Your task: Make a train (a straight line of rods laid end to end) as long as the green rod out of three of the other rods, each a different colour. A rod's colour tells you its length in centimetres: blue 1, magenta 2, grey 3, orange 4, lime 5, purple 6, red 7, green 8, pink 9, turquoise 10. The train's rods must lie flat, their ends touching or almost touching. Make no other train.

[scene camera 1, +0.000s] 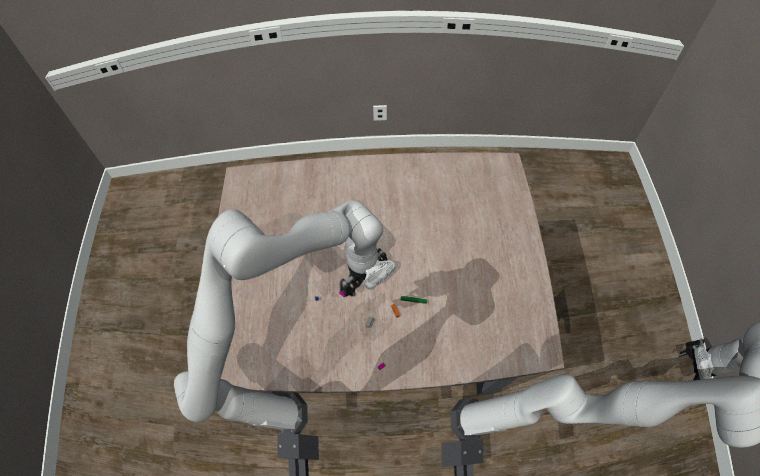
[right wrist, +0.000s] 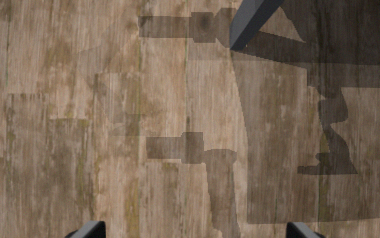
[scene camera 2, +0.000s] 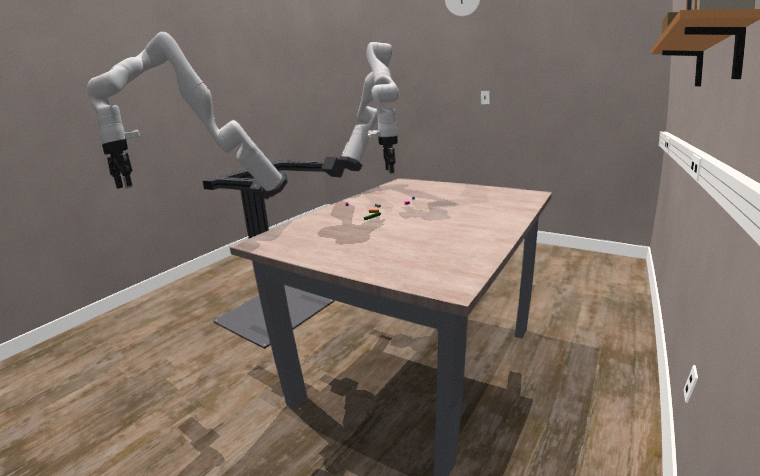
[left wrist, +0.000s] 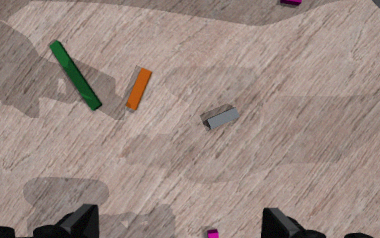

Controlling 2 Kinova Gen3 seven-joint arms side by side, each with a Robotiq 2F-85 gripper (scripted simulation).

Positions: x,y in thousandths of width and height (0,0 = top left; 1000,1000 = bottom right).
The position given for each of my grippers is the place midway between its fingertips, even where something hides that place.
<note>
In view: my right gripper (scene camera 2: 164,394) and a green rod (left wrist: 172,254).
The right wrist view does not show the green rod: it is out of frame.
</note>
